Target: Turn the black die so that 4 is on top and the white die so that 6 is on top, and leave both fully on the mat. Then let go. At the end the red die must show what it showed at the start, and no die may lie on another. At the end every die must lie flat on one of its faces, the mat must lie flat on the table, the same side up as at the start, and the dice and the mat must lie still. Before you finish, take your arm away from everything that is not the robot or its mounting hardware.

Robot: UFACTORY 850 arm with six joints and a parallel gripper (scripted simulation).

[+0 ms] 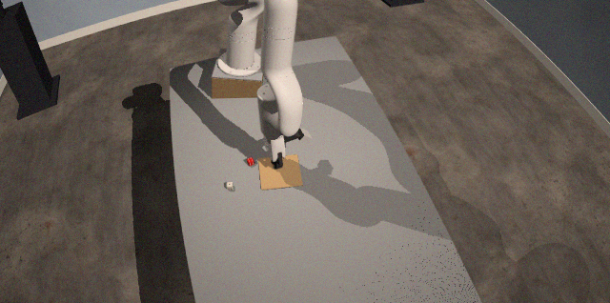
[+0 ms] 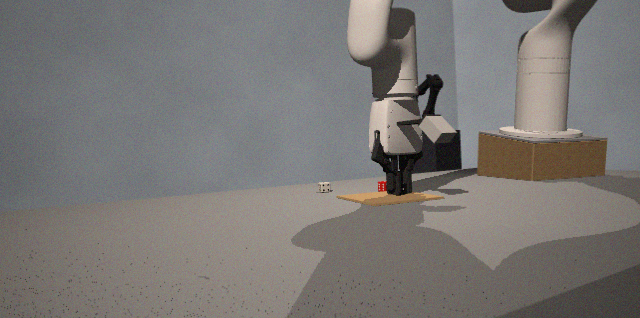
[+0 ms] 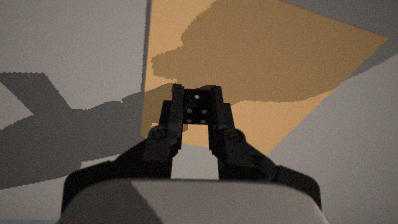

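Now: hand 10 mm above the black die. Round my hand: tan mat: 30 mm ahead, 20 mm below; then red die: 50 mm behind, 80 mm to the right, 20 mm below; then white die: 20 mm ahead, 190 mm to the right, 20 mm below.
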